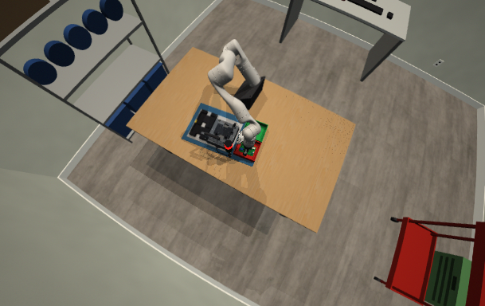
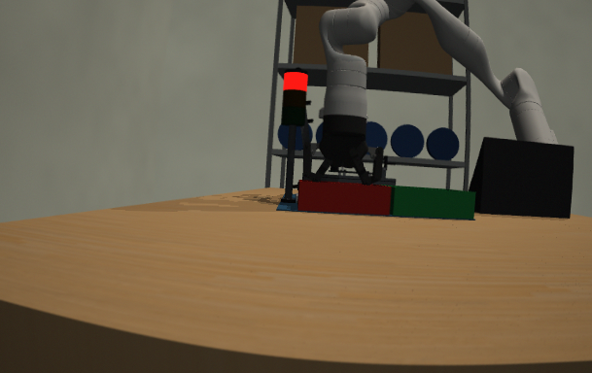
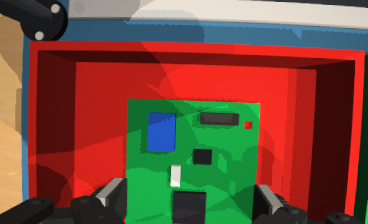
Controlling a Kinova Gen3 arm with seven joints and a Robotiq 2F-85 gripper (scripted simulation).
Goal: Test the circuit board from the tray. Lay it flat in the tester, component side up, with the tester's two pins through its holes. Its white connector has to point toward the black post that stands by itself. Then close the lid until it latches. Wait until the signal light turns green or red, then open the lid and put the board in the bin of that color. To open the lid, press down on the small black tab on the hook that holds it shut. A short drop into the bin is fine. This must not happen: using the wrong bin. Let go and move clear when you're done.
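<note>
Now: the red bin right at my hand. Round my hand: green circuit board: 10 mm below; tester lid: 90 mm ahead, 190 mm to the right, 170 mm above; green bin: 150 mm behind, 10 mm to the right.
</note>
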